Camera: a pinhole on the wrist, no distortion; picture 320 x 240 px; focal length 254.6 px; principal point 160.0 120.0 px. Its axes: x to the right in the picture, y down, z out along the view. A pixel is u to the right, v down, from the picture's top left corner.
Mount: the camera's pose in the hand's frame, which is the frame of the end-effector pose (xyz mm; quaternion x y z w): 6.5 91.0 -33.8 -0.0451 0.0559 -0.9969 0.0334
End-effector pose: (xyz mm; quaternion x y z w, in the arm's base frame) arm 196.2 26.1 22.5 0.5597 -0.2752 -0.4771 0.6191
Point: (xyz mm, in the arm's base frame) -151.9 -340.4 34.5
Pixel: 98 169
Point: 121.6 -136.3 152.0
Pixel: 72 67
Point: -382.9 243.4 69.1
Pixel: outside the picture
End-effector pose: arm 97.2 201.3 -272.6 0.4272 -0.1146 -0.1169 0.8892
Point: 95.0 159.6 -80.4
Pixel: 145 44
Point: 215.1 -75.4 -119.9
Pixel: 26 202
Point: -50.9 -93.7 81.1
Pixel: 192 94
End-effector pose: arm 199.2 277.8 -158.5 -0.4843 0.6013 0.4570 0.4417
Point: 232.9 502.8 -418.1
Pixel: 36 201
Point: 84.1 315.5 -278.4
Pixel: outside the picture
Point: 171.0 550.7 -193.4
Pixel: 199 120
